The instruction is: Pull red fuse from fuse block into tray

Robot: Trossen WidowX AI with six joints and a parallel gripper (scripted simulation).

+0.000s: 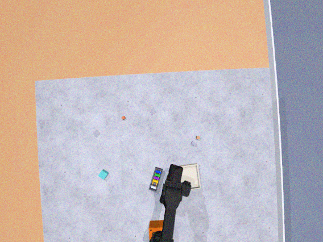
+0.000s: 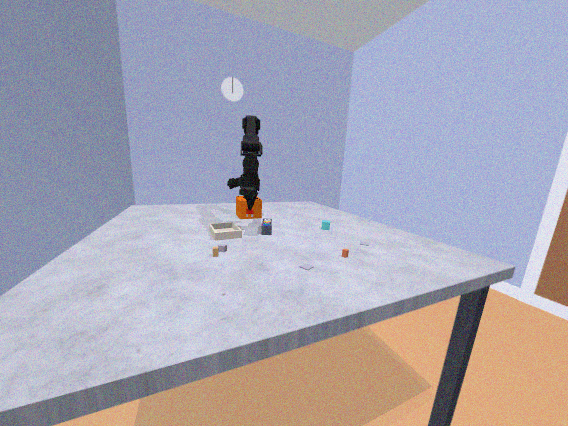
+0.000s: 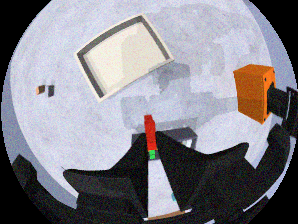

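Now: gripper tip 10 cm to the left of the cream tray, 9 cm above it and 2 cm past it. Also, from my gripper tip: red fuse 1 cm below; teal cube 35 cm to the left, 8 cm below, 8 cm ahead; tan cube 18 cm to the right, 18 cm ahead, 8 cm below.
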